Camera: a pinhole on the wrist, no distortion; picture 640 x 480 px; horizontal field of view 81.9 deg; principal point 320.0 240.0 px. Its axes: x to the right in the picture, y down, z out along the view. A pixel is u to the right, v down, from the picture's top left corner.
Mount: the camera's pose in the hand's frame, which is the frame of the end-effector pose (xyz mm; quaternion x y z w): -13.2 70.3 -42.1 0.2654 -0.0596 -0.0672 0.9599
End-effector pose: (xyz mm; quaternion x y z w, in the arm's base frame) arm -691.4 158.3 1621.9 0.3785 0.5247 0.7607 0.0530
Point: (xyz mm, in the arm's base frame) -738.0 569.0 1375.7
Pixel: 488.3 44.9
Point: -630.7 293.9 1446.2
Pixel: 317.6 41.5
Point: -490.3 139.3 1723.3
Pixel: outside the picture
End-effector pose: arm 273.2 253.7 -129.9 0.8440 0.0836 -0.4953 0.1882
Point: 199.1 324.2 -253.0
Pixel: 550.0 73.8
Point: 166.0 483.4 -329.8
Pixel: outside the picture
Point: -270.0 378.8 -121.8
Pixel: 210.9 168.8
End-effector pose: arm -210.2 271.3 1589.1 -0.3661 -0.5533 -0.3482 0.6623
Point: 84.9 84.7 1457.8
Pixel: behind the camera
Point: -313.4 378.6 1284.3
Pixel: outside the picture
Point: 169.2 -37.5 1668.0
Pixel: behind the camera
